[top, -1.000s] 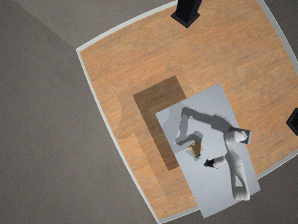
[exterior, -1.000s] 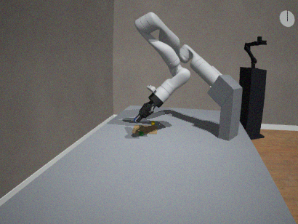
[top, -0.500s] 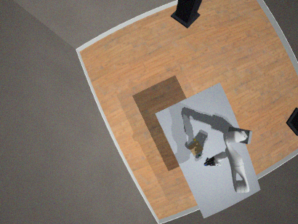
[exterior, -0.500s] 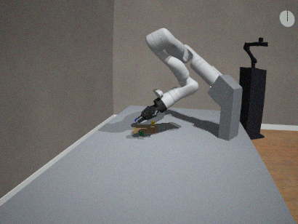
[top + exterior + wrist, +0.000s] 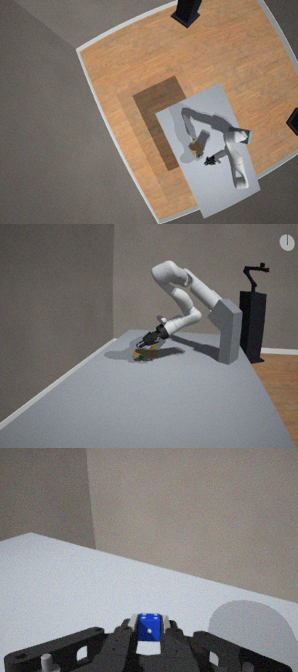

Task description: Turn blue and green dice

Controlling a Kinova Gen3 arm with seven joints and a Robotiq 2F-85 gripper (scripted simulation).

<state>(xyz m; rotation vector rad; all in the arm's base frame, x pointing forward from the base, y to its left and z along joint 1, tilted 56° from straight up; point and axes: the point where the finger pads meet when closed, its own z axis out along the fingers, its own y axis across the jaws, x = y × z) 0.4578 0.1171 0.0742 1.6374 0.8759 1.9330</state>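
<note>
The green die lies 1 cm behind my hand, 8 cm to the right of it and 10 cm below it. The rest, counted from my hand: blue die: 1 cm ahead, 1 cm below; then tan mat: 5 cm behind, 17 cm to the right, 11 cm below; then yellow die: 12 cm behind, 26 cm to the right, 10 cm below.
</note>
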